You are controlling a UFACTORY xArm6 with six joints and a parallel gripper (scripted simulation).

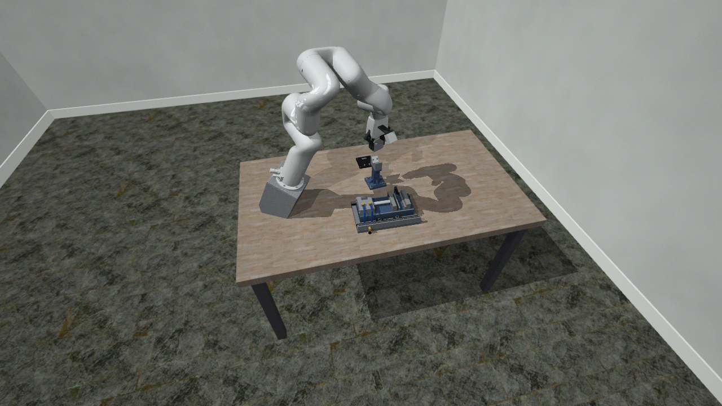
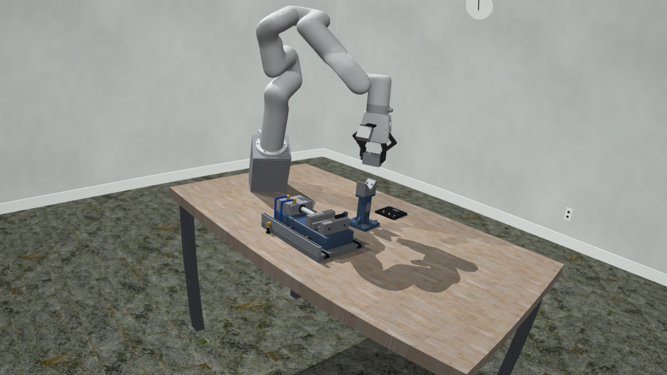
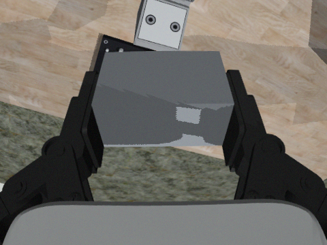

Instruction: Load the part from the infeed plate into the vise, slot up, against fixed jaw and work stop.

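My gripper is now 1 cm to the left of the blue v-block stand and 19 cm above it. Round my hand: cylinder rod: 4 cm behind, 23 cm to the right, 17 cm below; then dark work stop rod: 5 cm ahead, 19 cm to the right, 16 cm below; then grey block: 1 cm below.
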